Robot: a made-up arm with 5 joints.
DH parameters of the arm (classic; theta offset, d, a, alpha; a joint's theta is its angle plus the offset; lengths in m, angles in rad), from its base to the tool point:
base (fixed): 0 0 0.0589 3.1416
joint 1: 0 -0.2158 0.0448 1.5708
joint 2: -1.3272 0 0.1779 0
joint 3: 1.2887 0 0.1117 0
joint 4: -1.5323 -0.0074 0 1.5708
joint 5: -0.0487 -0.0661 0 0
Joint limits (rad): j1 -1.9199..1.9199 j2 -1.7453..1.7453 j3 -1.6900..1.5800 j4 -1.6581..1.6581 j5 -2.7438..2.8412
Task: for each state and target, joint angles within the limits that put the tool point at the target. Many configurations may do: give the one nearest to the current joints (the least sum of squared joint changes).
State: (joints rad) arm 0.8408 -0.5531 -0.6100 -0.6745 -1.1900
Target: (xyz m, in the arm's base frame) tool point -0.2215 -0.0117 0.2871
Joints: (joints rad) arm -0.0153 -1.4944 -1.1475 -1.0468 -1.1900
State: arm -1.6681 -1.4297 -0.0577 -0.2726 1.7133
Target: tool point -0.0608 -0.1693 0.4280
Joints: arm -0.9197 -1.4849 -0.4290 -0.3470 1.7133
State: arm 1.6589 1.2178 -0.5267 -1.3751 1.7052
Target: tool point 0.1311 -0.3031 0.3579
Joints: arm 1.3132 0.7252 -0.4718 -1.6581 1.7052
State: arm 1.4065 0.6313 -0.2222 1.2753 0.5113
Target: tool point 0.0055 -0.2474 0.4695
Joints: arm 1.7541 0.1533 -0.9667 0.7291 0.5113
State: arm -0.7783 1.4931 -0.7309 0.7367 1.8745
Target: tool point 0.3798 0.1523 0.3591
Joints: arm -0.4640 0.7118 -1.1413 0.5779 1.8745
